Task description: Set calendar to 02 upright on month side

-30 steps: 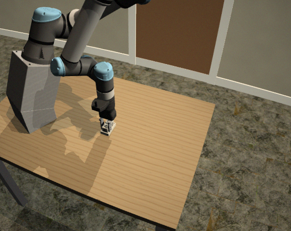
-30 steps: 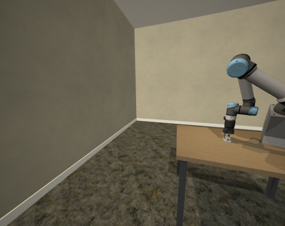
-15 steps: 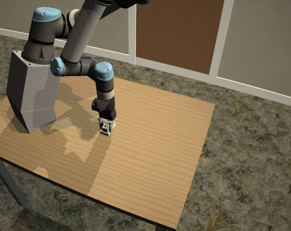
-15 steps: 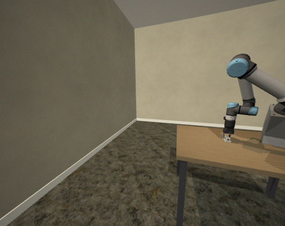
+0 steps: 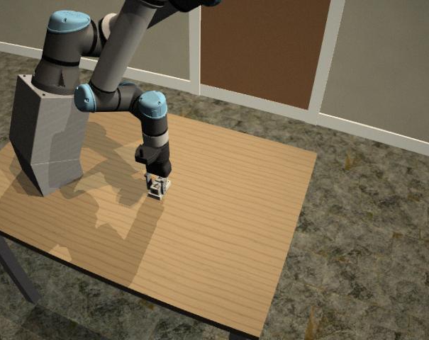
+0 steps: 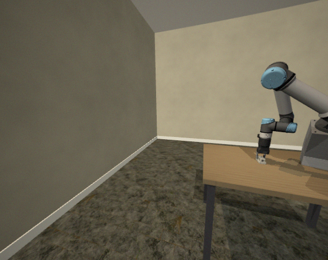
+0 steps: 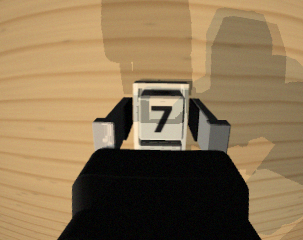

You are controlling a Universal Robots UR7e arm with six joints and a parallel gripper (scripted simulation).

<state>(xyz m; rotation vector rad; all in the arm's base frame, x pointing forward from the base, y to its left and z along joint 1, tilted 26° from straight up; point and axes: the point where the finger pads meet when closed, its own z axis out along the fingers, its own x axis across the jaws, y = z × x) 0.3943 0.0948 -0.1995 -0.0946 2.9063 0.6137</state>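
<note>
My hand is 10 mm above the digit cube. From my hand the other things lie so: calendar tray: 20 mm to the left, 30 mm below.
</note>
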